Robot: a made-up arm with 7 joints.
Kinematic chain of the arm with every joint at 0, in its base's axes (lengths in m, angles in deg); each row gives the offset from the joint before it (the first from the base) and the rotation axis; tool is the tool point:
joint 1: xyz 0 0 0.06 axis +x
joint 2: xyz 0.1 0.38 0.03 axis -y
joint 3: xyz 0.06 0 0.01 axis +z
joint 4: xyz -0.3 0.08 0 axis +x
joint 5: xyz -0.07 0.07 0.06 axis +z
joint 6: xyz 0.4 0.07 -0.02 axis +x
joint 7: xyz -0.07 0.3 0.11 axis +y
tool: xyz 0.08 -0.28 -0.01
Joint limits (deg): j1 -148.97..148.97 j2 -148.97..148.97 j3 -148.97..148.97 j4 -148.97..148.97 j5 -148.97..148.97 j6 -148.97..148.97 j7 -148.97..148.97
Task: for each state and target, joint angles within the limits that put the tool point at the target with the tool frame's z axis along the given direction. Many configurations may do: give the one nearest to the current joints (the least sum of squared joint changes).
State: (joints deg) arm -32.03 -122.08 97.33 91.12 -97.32 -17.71 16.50
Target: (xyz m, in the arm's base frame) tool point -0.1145 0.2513 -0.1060 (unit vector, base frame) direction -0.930 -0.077 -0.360
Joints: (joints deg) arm -62.60 -129.97 88.55 95.37 -64.55 -4.52 34.82
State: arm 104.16 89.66 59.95 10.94 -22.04 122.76 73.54
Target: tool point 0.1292 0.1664 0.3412 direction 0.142 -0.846 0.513
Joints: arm 57.24 100.53 27.42 40.47 -36.86 136.98 94.26
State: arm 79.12 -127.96 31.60 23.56 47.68 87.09 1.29
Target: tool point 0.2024 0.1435 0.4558 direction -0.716 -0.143 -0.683
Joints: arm 84.52 -110.24 24.24 69.44 8.55 64.61 -14.93
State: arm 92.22 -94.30 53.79 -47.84 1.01 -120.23 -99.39
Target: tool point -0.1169 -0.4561 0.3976 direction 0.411 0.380 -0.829
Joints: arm 97.75 -83.94 68.23 -28.31 16.56 -95.47 -119.35
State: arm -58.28 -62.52 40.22 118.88 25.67 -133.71 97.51
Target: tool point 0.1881 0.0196 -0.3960 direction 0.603 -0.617 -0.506
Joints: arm -104.60 -43.65 31.04 86.41 -3.27 -137.56 77.83
